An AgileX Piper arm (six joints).
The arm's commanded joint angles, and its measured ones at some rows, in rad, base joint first. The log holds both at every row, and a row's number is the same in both.
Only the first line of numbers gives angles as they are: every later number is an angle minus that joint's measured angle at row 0.
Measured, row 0: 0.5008 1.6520 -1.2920 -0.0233 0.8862 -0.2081
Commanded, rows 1 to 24: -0.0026 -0.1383 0.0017 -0.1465 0.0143 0.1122; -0.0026 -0.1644 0.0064 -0.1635 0.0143 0.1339; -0.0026 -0.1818 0.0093 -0.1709 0.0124 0.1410; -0.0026 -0.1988 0.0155 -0.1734 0.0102 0.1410; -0.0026 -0.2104 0.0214 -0.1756 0.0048 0.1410; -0.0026 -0.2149 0.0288 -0.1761 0.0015 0.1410; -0.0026 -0.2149 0.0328 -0.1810 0.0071 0.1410; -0.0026 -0.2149 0.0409 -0.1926 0.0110 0.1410; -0.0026 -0.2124 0.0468 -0.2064 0.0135 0.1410; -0.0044 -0.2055 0.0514 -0.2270 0.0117 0.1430; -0.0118 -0.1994 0.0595 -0.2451 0.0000 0.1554; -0.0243 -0.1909 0.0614 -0.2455 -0.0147 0.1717; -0.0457 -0.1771 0.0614 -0.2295 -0.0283 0.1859; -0.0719 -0.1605 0.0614 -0.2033 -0.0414 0.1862; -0.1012 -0.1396 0.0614 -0.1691 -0.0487 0.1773; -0.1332 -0.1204 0.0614 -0.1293 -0.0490 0.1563; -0.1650 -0.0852 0.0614 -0.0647 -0.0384 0.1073; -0.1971 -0.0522 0.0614 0.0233 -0.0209 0.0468; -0.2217 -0.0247 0.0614 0.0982 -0.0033 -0.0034; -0.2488 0.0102 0.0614 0.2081 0.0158 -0.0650; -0.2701 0.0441 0.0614 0.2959 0.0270 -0.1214; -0.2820 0.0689 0.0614 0.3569 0.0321 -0.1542; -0.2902 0.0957 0.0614 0.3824 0.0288 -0.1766; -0.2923 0.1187 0.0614 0.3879 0.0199 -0.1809
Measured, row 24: -0.2525 0.0321 0.0579 0.2147 0.0210 -0.0649
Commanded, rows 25 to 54: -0.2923 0.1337 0.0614 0.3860 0.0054 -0.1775; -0.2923 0.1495 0.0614 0.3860 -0.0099 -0.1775; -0.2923 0.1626 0.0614 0.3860 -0.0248 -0.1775; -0.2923 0.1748 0.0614 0.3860 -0.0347 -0.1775; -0.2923 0.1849 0.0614 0.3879 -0.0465 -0.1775; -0.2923 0.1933 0.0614 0.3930 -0.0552 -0.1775; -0.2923 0.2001 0.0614 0.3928 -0.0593 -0.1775; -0.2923 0.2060 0.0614 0.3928 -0.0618 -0.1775; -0.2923 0.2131 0.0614 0.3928 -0.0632 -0.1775; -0.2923 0.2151 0.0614 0.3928 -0.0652 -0.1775; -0.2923 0.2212 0.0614 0.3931 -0.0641 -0.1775; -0.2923 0.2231 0.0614 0.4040 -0.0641 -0.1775; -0.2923 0.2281 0.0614 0.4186 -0.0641 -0.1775; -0.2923 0.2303 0.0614 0.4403 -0.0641 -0.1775; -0.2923 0.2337 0.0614 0.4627 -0.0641 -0.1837; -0.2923 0.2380 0.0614 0.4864 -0.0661 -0.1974; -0.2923 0.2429 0.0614 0.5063 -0.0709 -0.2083; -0.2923 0.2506 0.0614 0.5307 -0.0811 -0.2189; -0.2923 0.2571 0.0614 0.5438 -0.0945 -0.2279; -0.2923 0.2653 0.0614 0.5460 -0.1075 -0.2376; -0.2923 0.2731 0.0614 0.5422 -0.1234 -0.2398; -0.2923 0.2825 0.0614 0.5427 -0.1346 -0.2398; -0.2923 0.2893 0.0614 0.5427 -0.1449 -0.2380; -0.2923 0.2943 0.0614 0.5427 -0.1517 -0.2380; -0.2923 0.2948 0.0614 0.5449 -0.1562 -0.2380; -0.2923 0.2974 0.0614 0.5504 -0.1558 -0.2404; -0.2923 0.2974 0.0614 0.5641 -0.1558 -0.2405; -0.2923 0.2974 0.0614 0.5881 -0.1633 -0.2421; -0.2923 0.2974 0.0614 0.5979 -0.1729 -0.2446; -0.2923 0.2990 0.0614 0.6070 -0.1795 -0.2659
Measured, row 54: -0.2817 0.2993 0.0579 0.5657 -0.1500 -0.2300
